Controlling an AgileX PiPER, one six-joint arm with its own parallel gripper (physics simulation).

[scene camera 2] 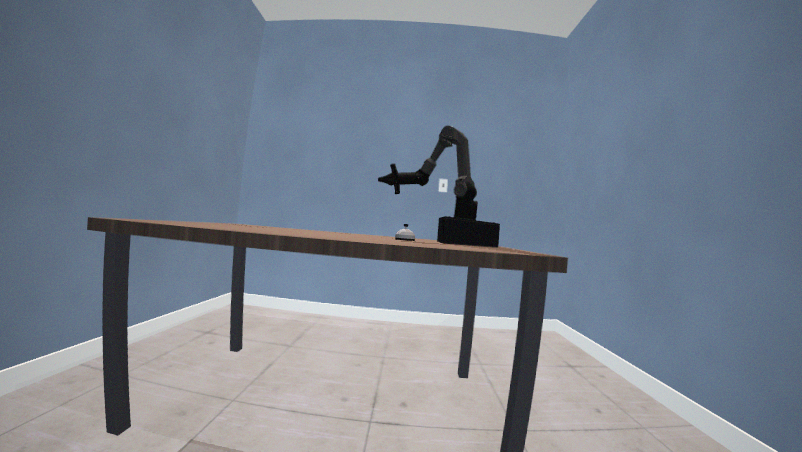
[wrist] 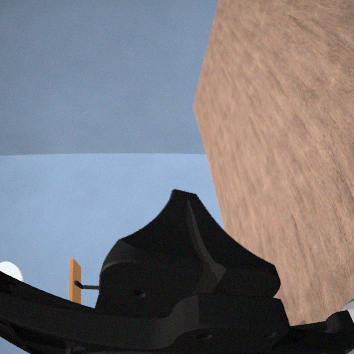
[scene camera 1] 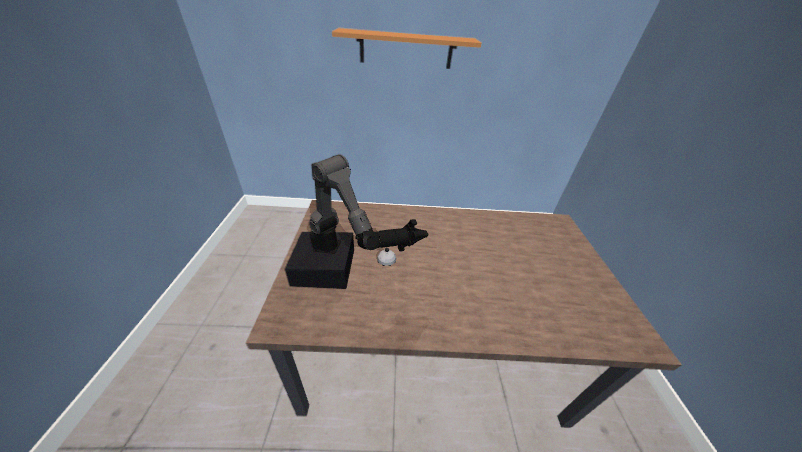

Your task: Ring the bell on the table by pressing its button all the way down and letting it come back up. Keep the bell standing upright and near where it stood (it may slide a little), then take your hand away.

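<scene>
A small silver bell [scene camera 1: 386, 258] [scene camera 2: 404, 234] with a black button on top stands upright on the table [scene camera 1: 505, 291] [scene camera 2: 280, 238], close to the arm's base. Its button is up. In the wrist view a sliver of a light grey thing, perhaps the bell, shows at the lower right edge. My gripper [scene camera 1: 425, 233] [scene camera 2: 380, 179] [wrist: 179, 206] is shut with its fingertips together and empty. It points about level, well above the table, and its tips reach out past the bell, away from the base. It does not touch the bell.
The arm's black base block [scene camera 1: 317, 269] [scene camera 2: 468, 231] stands beside the bell at the table's end. An orange shelf [scene camera 1: 407, 37] [wrist: 75, 280] hangs high on the back wall. A white switch plate [scene camera 2: 443, 185] is on the wall behind the arm.
</scene>
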